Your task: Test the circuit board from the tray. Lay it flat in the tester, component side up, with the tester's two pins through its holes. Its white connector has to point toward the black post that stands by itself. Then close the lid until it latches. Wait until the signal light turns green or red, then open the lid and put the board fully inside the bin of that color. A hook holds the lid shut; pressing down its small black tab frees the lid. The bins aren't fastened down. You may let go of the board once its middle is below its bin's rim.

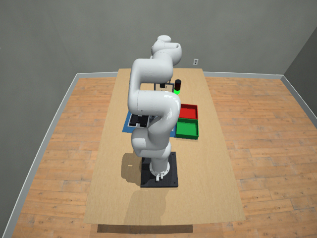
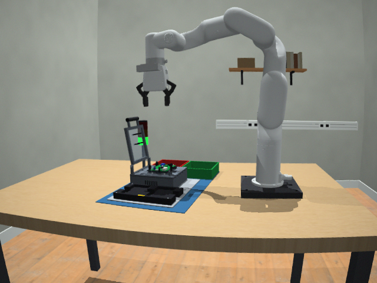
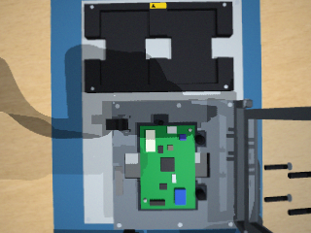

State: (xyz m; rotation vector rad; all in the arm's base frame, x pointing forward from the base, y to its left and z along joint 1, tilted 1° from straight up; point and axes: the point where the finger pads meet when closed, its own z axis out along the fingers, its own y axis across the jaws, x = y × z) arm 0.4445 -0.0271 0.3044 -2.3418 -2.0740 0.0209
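My gripper is now 20 mm past the green circuit board and 260 mm above it. Also, from my hand: tester lid 90 mm ahead, 10 mm to the right, 150 mm below; then red bin 200 mm to the right, 320 mm below; then green bin 150 mm behind, 180 mm to the right, 320 mm below.
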